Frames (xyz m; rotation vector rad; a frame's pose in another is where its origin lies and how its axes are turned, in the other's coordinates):
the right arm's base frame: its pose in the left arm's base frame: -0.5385 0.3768 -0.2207 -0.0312 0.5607 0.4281
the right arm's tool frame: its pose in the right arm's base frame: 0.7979 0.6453 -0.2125 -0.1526 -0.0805 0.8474
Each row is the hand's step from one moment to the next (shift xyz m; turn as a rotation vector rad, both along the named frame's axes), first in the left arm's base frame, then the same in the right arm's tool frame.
Working: the left arm's base frame: its pose in the right arm's tool frame: -1.3126 -0.3967 0.5750 -0.0815 -0.4404 -1.2912

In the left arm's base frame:
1: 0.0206 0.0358 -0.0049 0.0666 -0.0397 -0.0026
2: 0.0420 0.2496 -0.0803 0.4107 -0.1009 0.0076
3: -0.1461 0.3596 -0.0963 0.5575 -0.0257 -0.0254
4: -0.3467 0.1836 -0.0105 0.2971 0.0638 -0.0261
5: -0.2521 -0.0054 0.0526 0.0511 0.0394 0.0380
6: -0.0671 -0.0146 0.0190 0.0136 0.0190 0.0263
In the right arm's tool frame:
1: 0.0392 -0.0100 0.0095 -0.0229 -0.0727 0.0143
2: 0.2651 0.0089 -0.0123 -0.0125 -0.4002 0.1364
3: 0.3342 0.2066 -0.0744 0.0973 -0.5222 0.1730
4: 0.1043 0.3647 -0.1007 0.1281 -0.2600 0.0950
5: -0.0711 0.2437 -0.0438 0.0373 -0.0238 0.0604
6: -0.0327 0.0626 -0.0095 0.0135 0.0010 0.0325

